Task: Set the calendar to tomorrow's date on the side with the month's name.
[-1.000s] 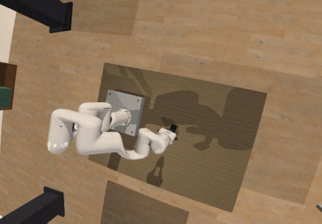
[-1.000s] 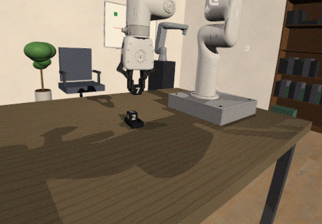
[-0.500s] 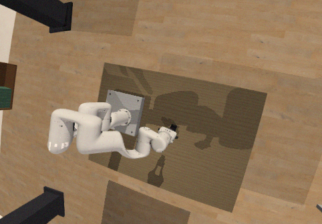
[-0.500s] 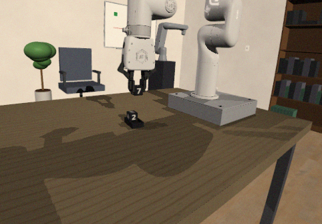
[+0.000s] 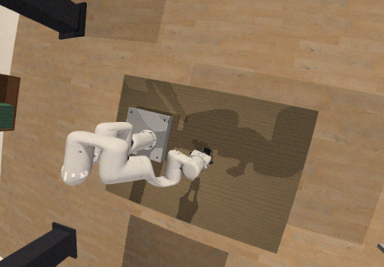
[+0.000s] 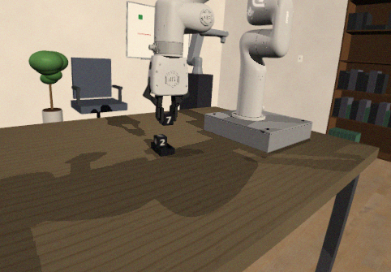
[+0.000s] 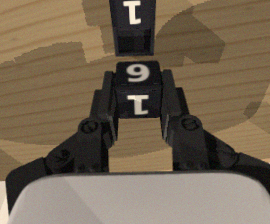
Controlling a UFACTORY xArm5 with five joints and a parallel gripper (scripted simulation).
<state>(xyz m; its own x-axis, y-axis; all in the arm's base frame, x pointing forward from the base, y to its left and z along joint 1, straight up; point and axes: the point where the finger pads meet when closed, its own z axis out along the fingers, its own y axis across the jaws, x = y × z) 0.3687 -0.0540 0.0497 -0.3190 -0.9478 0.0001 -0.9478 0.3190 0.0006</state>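
Now: hand 10 cm above the dark calendar tray and 2 cm to the left of it.
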